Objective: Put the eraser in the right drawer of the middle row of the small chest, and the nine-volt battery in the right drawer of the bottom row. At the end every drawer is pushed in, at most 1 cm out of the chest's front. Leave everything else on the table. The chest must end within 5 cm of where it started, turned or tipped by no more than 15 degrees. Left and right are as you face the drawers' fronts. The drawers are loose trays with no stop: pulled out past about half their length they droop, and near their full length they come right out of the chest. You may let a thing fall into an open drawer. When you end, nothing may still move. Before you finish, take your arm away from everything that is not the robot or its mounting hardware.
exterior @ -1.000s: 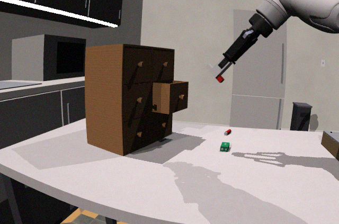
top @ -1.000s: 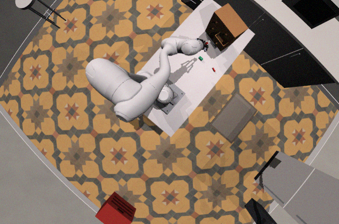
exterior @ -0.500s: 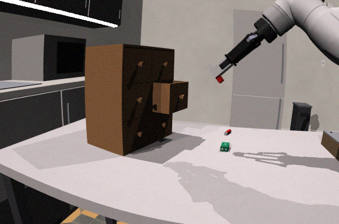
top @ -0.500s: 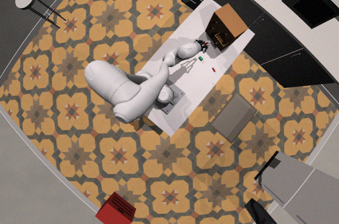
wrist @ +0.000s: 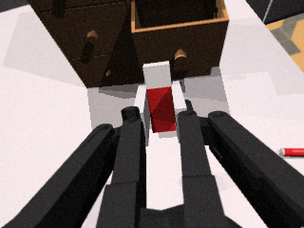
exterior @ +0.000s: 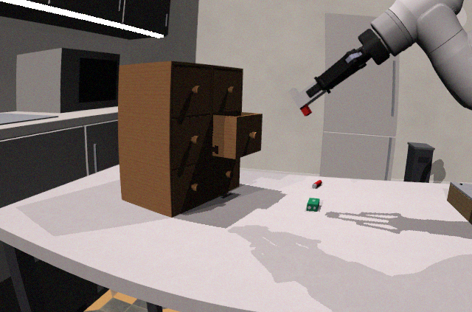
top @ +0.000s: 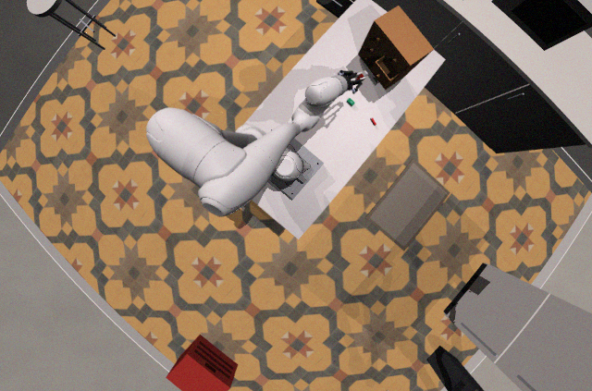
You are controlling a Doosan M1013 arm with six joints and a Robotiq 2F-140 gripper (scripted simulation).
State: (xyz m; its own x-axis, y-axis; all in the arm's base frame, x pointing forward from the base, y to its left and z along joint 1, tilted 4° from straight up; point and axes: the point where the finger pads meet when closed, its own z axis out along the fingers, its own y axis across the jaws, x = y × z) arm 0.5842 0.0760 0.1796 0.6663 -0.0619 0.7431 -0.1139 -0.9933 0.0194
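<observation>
Now: hand 3 cm short of the white eraser and 1 cm above it. Also, from my hand: red cylinder: 26 cm below, 23 cm to the right; green nine-volt battery: 26 cm below, 3 cm to the right, 2 cm behind.
</observation>
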